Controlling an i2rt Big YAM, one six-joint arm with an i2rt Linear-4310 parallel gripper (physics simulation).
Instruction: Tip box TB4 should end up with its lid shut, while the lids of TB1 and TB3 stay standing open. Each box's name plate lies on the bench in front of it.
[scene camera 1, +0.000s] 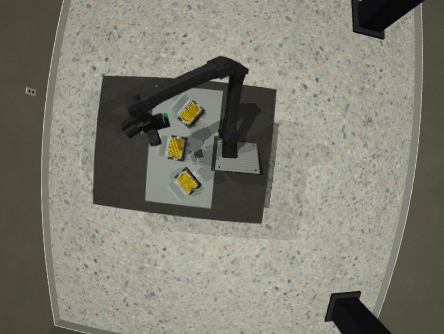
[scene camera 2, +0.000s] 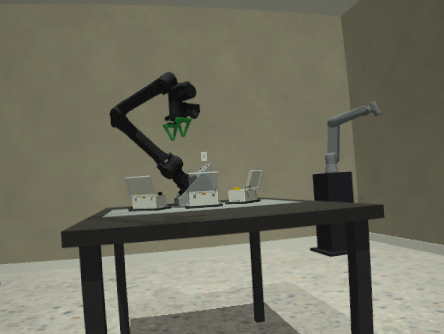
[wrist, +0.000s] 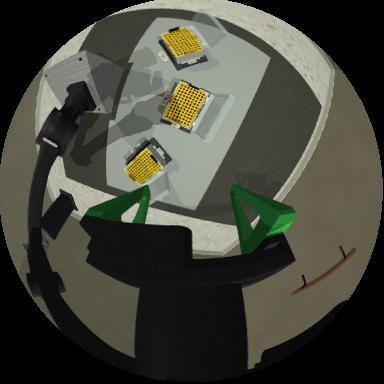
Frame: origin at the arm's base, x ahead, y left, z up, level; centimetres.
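Seen in the pictures: gripper, fingertip midpoint: (scene camera 2: 177, 138) (wrist: 189, 188); arm's base, origin of the base link: (scene camera 1: 229, 150) (scene camera 2: 188, 185) (wrist: 82, 95).
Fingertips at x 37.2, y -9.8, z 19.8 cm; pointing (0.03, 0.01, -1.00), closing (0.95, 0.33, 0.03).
Pixels of each thing's top centre, then the offset from my fingertips to it. Level surfaces: height alone.
- middle box, middle of its top: (wrist: 184, 103) (scene camera 1: 175, 147) dx -4.2, dy +10.0, dz -21.8 cm
- third box, middle of its top: (wrist: 181, 37) (scene camera 1: 186, 182) dx -12.2, dy +30.9, dz -21.8 cm
- grey mat, its level: dz -29.2 cm
Three white tip boxes with yellow racks stand on the grey mat, all with their clear lids open. The upper box in scene camera 1 (scene camera 1: 190, 112) is at the left in scene camera 2 (scene camera 2: 148, 201) and lowest in the wrist view (wrist: 144, 166). The middle box (scene camera 1: 176, 148) (scene camera 2: 203, 198) (wrist: 186, 105) has its lid (wrist: 218, 118) upright. The third box (scene camera 1: 187, 181) (scene camera 2: 242, 194) (wrist: 183, 42) is at the opposite end. The name plates are too small to read, so I cannot tell which box is TB4. My gripper (scene camera 1: 154, 124) (scene camera 2: 178, 136) (wrist: 189, 188) is open and empty, high above the bench, on the lid side.
The grey mat (scene camera 1: 200, 201) (wrist: 250, 65) lies on the dark bench (scene camera 1: 117, 175) (scene camera 2: 300, 215). My arm's base plate (scene camera 1: 245, 159) (wrist: 80, 65) is on the side of the boxes away from their lids. Another arm (scene camera 2: 334, 140) stands on a black pedestal (scene camera 2: 332, 210) beyond the bench.
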